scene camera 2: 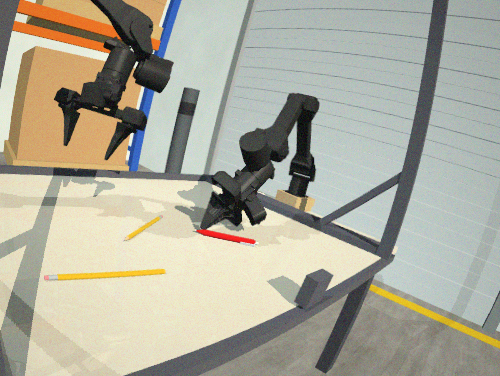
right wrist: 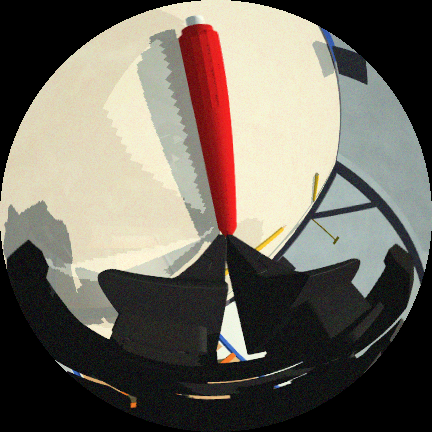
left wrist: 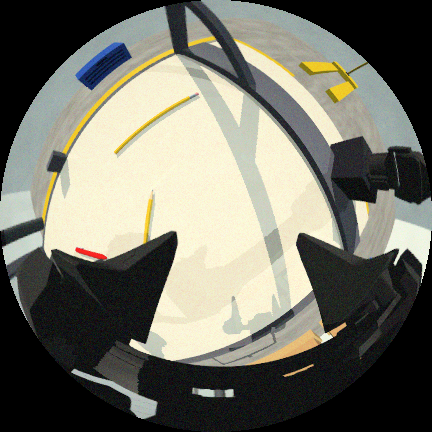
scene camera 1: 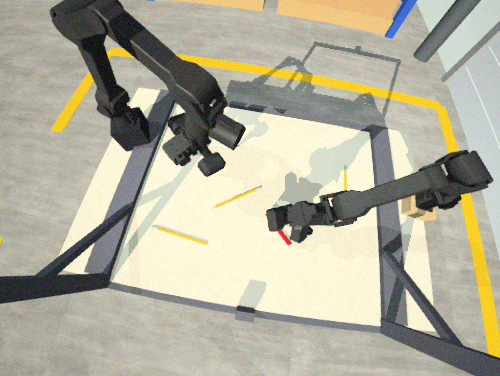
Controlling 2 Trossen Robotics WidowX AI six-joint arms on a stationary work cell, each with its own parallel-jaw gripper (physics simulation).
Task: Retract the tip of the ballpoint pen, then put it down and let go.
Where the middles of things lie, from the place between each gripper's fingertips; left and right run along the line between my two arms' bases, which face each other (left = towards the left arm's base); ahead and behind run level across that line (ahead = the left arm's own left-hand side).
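My right hand is 40 mm past the red ballpoint pen (right wrist: 200, 48) and 40 mm to the left of it. Counted from that same right hand, the small grey block (scene camera 2: 315, 284) is 10 mm to the left, 300 mm behind and 20 mm above.
My left hand, for its part, is 11 cm past the red ballpoint pen, 30 cm to the left of it and 13 cm above it. The small grey block is 25 cm to the right of my left hand, 37 cm behind it and 10 cm below it.
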